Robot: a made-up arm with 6 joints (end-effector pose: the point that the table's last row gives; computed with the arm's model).
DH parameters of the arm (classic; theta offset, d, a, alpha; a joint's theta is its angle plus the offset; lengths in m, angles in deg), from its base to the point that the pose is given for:
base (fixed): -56.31 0 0.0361 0
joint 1: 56.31 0.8 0.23 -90
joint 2: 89.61 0 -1.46 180
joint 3: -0.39 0.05 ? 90
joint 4: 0 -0.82 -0.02 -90
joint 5: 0 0.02 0.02 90
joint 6: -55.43 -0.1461 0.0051 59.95
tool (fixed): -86.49 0.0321 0 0
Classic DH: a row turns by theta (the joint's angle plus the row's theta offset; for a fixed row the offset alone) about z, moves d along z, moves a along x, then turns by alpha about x.
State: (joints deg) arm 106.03 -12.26 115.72 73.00 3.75 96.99
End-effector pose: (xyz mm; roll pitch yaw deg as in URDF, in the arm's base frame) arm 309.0 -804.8 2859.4 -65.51 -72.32 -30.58
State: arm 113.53 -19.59 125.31 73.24 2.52 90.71
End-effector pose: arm 539.5 -1063.0 2567.1 -36.12 -60.19 -45.23
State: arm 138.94 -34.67 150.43 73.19 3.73 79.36
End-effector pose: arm 1218.5 -999.6 1726.5 -9.61 -23.08 -36.80
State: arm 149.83 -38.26 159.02 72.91 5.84 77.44
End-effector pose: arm 1373.8 -758.6 1479.7 -7.17 -10.53 -29.08
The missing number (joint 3, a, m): -0.19
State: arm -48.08 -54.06 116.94 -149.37 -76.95 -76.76
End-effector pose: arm -1185.3 1363.1 1522.4 -7.36 23.39 88.46
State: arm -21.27 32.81 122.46 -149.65 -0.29 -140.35
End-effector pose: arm 809.7 -344.7 2983.4 -173.88 -59.59 47.11
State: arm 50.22 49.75 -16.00 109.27 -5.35 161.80
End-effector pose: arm 1317.5 1412.3 984.8 25.56 36.46 16.65
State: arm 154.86 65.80 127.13 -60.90 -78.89 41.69
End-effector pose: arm -1657.2 700.6 2201.8 -54.42 -12.21 -119.91
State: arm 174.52 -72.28 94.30 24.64 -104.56 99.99
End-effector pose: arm 1933.5 -120.1 1305.6 -123.18 -39.77 172.83
